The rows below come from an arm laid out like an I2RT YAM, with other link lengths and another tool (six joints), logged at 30 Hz.
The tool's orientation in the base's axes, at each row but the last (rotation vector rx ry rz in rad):
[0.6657 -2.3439 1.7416]
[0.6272 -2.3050 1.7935]
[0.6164 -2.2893 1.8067]
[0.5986 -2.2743 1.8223]
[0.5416 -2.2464 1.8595]
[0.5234 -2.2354 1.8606]
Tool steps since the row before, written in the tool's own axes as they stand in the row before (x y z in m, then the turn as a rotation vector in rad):
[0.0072 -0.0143 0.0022 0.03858 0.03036 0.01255]
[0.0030 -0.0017 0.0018 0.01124 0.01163 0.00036]
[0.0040 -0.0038 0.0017 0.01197 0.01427 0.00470]
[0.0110 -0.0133 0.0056 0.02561 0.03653 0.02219]
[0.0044 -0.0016 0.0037 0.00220 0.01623 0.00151]
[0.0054 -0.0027 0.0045 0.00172 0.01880 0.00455]
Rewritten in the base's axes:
[0.0001 -0.0072 0.0145 -0.04567 -0.01489 -0.01614]
[-0.0018 -0.0027 0.0021 -0.01489 -0.00065 -0.00628]
[-0.0018 -0.0032 0.0044 -0.01609 -0.00448 -0.00948]
[-0.0039 -0.0100 0.0147 -0.03544 -0.02023 -0.02859]
[-0.0031 -0.0046 0.0023 -0.00811 0.00066 -0.01429]
[-0.0036 -0.0056 0.0035 -0.00840 -0.00185 -0.01741]

